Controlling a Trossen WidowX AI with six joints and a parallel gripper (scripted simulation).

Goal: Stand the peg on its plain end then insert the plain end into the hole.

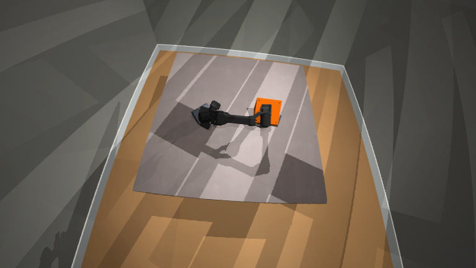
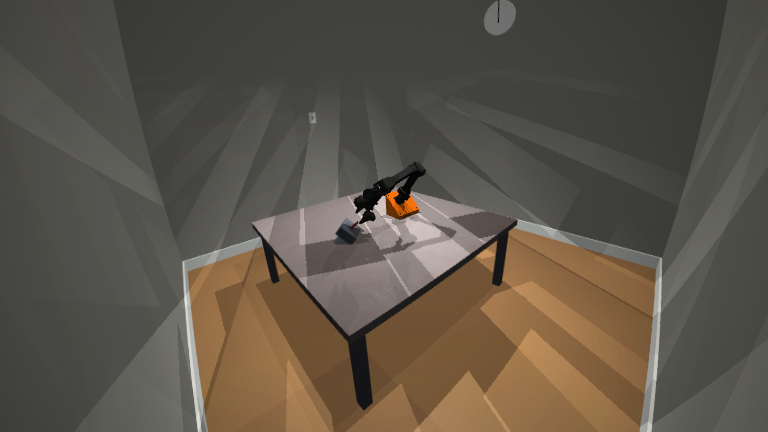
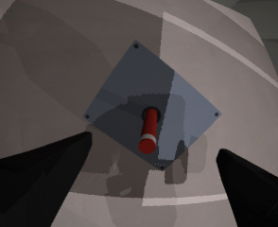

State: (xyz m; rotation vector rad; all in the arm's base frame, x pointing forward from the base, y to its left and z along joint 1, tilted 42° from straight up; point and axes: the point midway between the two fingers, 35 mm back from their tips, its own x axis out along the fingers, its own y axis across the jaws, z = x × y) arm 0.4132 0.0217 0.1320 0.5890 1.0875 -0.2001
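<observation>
The red peg is 1 cm ahead of my gripper tip, 1 cm to the right of it and 4 cm below it. Also, from my gripper tip: sloped grey-blue panel: 4 cm ahead, 5 cm to the right, 8 cm below.
</observation>
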